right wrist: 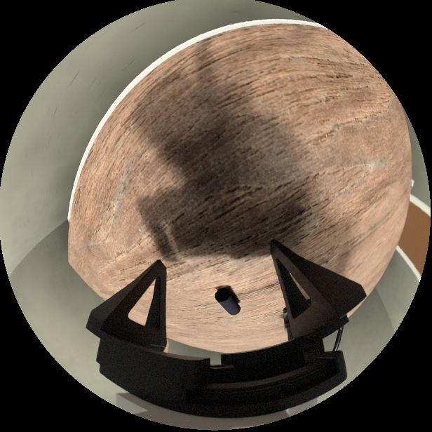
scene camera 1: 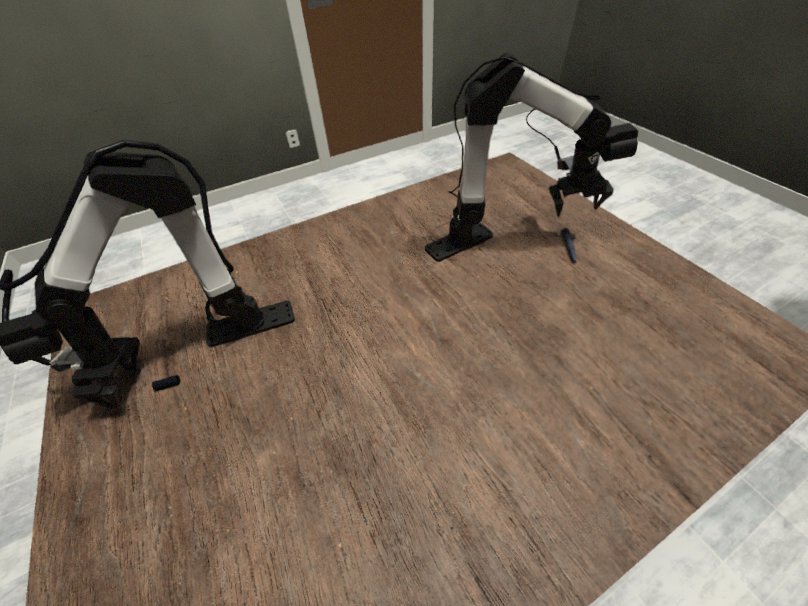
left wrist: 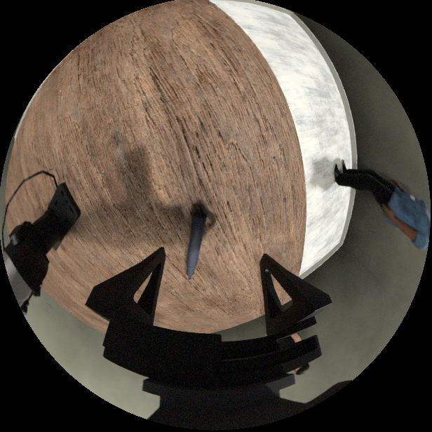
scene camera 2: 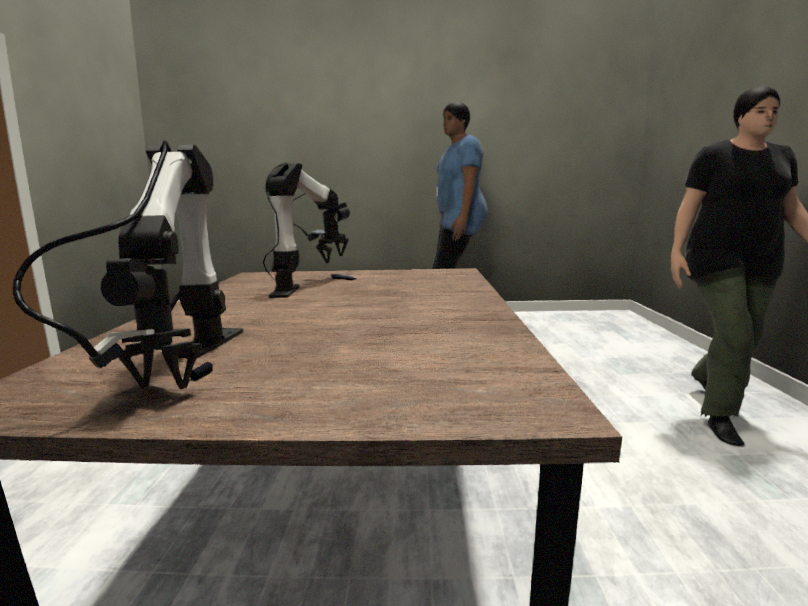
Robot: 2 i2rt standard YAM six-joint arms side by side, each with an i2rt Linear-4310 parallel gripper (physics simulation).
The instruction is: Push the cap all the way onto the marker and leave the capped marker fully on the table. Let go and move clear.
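Where they show: left gripper, fingertip midpoint: [scene camera 1: 576, 212] [scene camera 2: 334, 259]; right gripper, fingertip midpoint: [scene camera 1: 124, 388] [scene camera 2: 163, 388]; left arm's base, link origin: [scene camera 1: 459, 242] [scene camera 2: 285, 291]; right arm's base, link origin: [scene camera 1: 251, 324] [scene camera 2: 210, 343].
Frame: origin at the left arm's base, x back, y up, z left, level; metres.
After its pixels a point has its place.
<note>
The dark blue marker [scene camera 1: 569, 245] @[x -0.194, y 0.016, z 0.226 m] [scene camera 2: 342, 277] @[x -0.184, y 0.009, z 0.229 m] [left wrist: 196, 242] lies on the table at the upper right of scene camera 1, its thin tip toward the gripper in the left wrist view. The short dark cap [scene camera 1: 166, 382] @[x -0.034, y 0.017, z -0.789 m] [scene camera 2: 201, 371] @[x -0.033, y 0.013, z -0.805 m] [right wrist: 228, 301] lies on its side on the table at the lower left of scene camera 1, apart from the marker. My left gripper [scene camera 1: 579, 207] @[x -0.148, y 0.078, z 0.277 m] [scene camera 2: 334, 251] @[x -0.148, y 0.078, z 0.277 m] [left wrist: 213, 256] is open and empty above the table near the marker. My right gripper [scene camera 2: 163, 387] @[x 0.007, y 0.009, z -0.872 m] [right wrist: 213, 256] is open and empty, low over the table beside the cap.
The wooden table [scene camera 1: 417, 417] @[x -0.374, y 0.000, z -0.389 m] [scene camera 2: 365, 378] @[x -0.344, y 0.000, z -0.826 m] carries both arm bases [scene camera 1: 250, 322] @[x 0.007, y 0.038, z -0.591 m] [scene camera 1: 458, 242] @[x -0.022, y 0.025, z -0.022 m], each near its own gripper. The right gripper is near the table's left edge in scene camera 1. Two people [scene camera 2: 460, 182] [scene camera 2: 744, 260] stand on the floor beyond the table.
</note>
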